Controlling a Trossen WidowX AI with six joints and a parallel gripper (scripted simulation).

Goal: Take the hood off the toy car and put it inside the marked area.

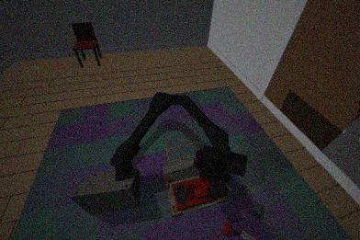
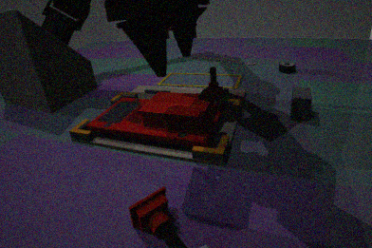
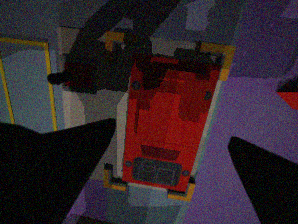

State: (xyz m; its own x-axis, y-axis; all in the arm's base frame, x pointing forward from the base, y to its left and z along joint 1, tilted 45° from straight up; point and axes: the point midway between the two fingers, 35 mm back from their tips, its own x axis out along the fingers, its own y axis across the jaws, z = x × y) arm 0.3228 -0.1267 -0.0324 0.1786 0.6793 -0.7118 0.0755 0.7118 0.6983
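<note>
The red hood lies 70 mm below my gripper tip. Also, from my gripper tip: grey block: 180 mm ahead, 90 mm below, 70 mm to the left; then dark wheel: 300 mm to the left, 190 mm ahead, 100 mm below.
</note>
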